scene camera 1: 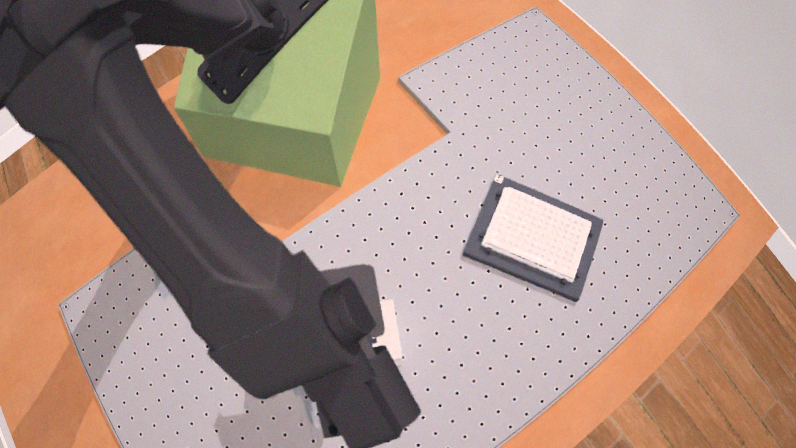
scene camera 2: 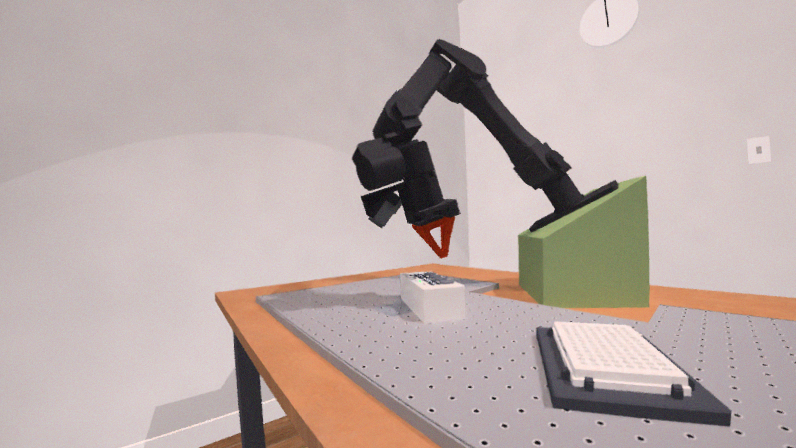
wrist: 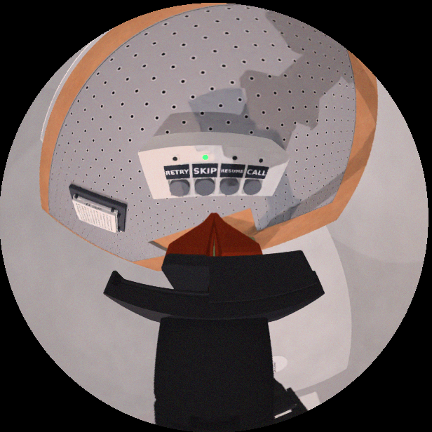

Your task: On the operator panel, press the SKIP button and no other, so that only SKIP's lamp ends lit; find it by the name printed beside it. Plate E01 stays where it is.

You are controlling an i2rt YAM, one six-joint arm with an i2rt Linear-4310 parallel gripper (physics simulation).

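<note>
The gripper can be seen in scene camera 2, scene camera 1 and the wrist view: the gripper (scene camera 2: pixel 443 257), (scene camera 1: pixel 321 304), (wrist: pixel 213 217). A white plate (scene camera 2: pixel 617 358), (scene camera 1: pixel 524 228), (wrist: pixel 99 215) is visible as well, and so is a white operator panel (scene camera 2: pixel 432 302), (scene camera 1: pixel 390 338). The scene also includes a dark holder (scene camera 1: pixel 474 250).
</note>
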